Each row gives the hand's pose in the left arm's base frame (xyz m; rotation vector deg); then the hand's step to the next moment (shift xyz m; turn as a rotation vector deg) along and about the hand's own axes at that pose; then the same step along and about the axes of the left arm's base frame.
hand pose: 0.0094 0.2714 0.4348 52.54 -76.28 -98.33
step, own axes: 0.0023 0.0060 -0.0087 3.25 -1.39 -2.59
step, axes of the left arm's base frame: 0.0075 -0.0067 0.0040 0.63 -3.77 -2.14
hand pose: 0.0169 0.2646 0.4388 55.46 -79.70 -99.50
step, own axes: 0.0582 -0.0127 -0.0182 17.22 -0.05 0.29
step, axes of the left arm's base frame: -0.0126 -0.0568 -0.0224 -8.45 -14.85 -2.16
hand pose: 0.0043 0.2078 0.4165 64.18 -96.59 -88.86
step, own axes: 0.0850 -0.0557 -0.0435 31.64 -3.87 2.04
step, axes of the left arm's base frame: 0.0075 -0.0937 -0.0582 -16.09 -26.43 -7.91
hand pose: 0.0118 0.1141 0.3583 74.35 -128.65 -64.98
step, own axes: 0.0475 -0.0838 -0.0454 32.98 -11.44 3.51
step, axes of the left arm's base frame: 0.0508 -0.0845 -0.0403 -13.26 -28.93 -14.76
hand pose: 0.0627 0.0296 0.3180 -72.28 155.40 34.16
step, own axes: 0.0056 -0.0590 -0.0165 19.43 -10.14 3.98
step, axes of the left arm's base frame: 0.0420 -0.0447 -0.0044 -5.41 -18.29 -11.51
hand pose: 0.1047 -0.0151 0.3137 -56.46 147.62 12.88
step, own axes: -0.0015 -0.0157 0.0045 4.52 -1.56 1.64
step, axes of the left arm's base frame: 0.0128 -0.0095 -0.0038 -1.59 -3.46 -3.32
